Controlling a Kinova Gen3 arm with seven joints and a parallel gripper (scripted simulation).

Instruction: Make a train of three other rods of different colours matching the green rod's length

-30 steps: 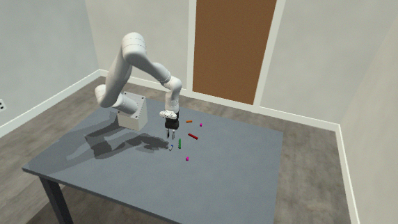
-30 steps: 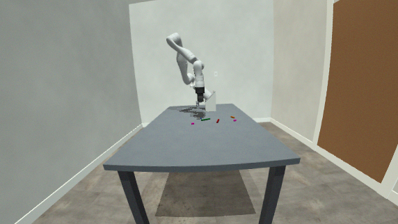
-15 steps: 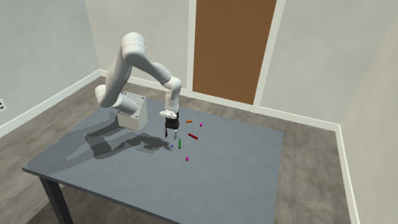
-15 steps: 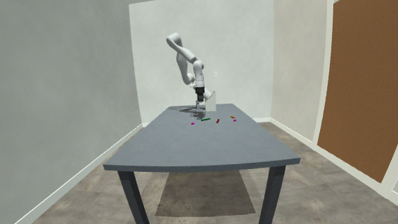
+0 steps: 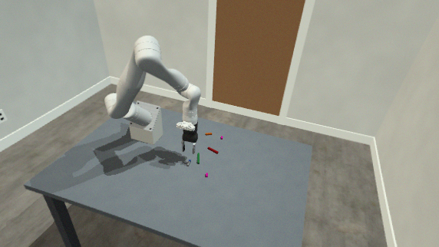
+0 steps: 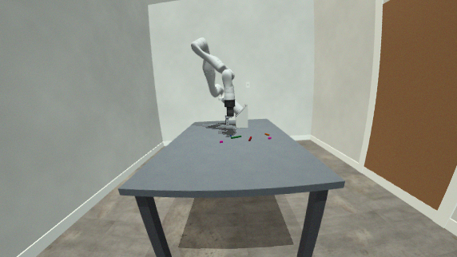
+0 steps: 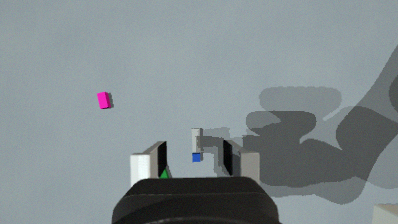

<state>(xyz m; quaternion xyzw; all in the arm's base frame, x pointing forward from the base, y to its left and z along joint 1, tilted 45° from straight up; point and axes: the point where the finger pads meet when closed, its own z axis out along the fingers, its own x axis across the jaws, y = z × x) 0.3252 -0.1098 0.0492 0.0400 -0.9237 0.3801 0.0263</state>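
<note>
Now: hand 1 cm short of the orange rod, 29 cm to the right of it and 10 cm above it. Also, from my hand: grey rod (10 cm below); then blue rod (2 cm to the left, 10 cm below); then green rod (3 cm ahead, 6 cm to the left, 10 cm below).
</note>
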